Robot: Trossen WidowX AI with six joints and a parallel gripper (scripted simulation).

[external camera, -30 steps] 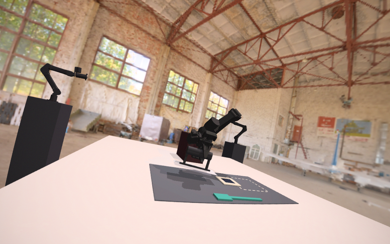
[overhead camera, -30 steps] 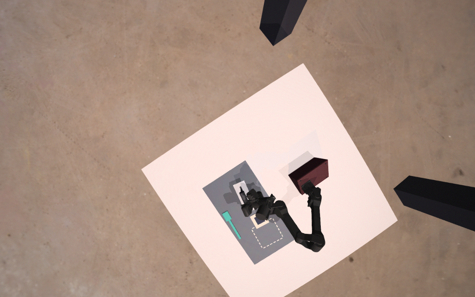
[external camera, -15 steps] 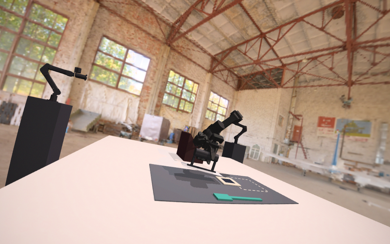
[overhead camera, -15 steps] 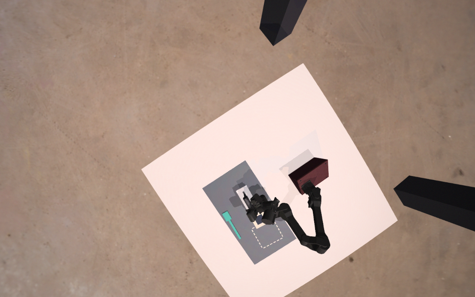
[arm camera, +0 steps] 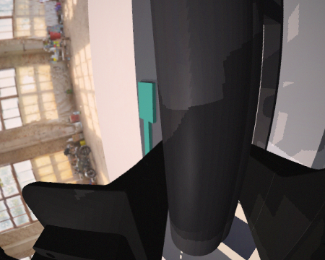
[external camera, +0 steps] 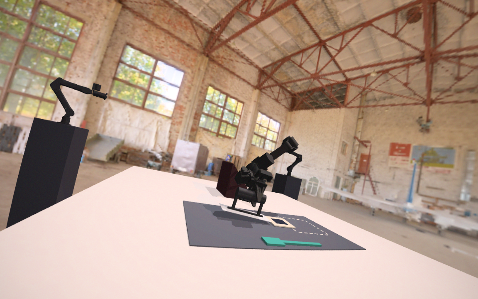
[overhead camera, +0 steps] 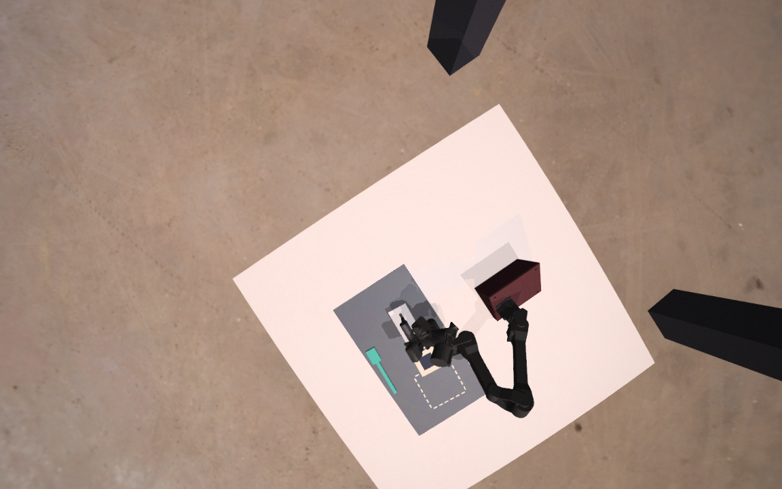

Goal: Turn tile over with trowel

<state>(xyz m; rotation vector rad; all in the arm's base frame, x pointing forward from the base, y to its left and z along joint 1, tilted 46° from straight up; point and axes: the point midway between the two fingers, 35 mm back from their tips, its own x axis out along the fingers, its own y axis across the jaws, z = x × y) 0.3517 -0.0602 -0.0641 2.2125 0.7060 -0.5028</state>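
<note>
Now: gripper tip 20 mm short of the grey mat, 70 mm to the right of it and 90 mm above it. Round my gripper tip: trowel (30 mm behind, 10 mm below); then cream tile (10 mm behind, 130 mm to the left, 60 mm below); then teal flat piece (160 mm ahead, 40 mm to the left, 60 mm below).
</note>
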